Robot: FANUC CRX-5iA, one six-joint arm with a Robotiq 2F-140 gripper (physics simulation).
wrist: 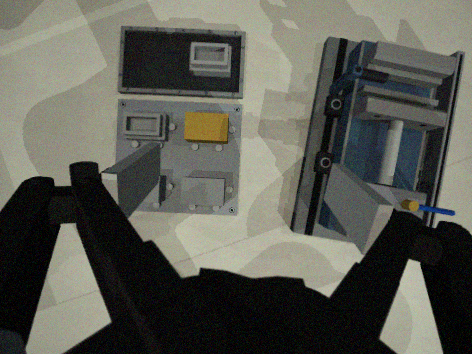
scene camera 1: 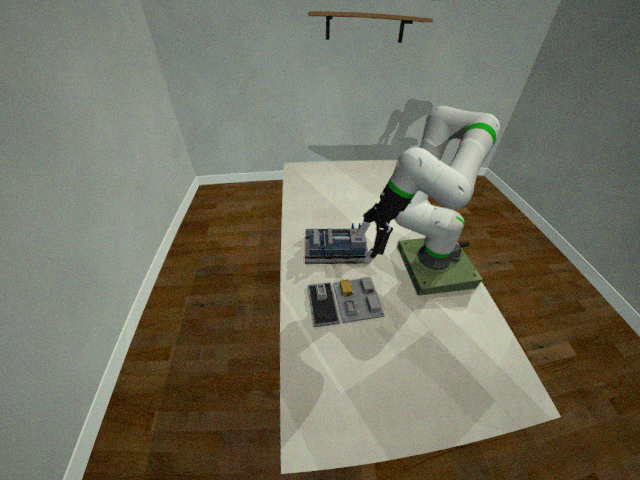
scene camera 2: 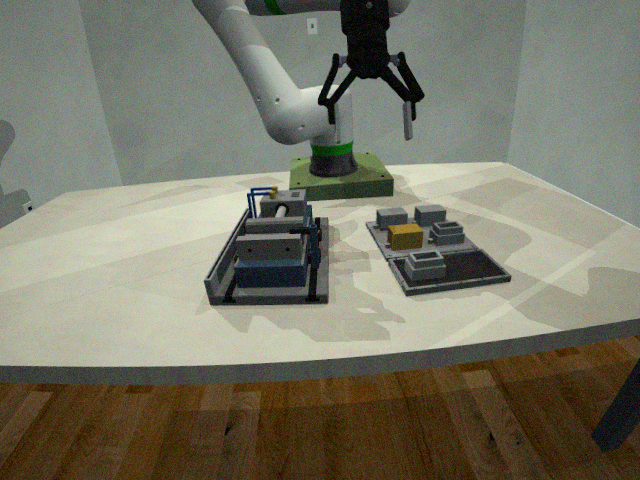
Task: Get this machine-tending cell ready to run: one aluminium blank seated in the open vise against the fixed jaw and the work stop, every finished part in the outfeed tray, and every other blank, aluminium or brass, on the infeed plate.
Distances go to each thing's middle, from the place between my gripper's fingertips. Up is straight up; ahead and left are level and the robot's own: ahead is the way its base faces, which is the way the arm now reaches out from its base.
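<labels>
Distances counted from my hand: brass blank (scene camera 2: 409, 236), 60 mm ahead, 50 mm to the left, 180 mm below; dark outfeed tray (scene camera 2: 469, 266), 170 mm ahead, 90 mm to the left, 200 mm below; infeed plate (scene camera 2: 380, 237), 20 mm ahead, 90 mm to the left, 200 mm below.
</labels>
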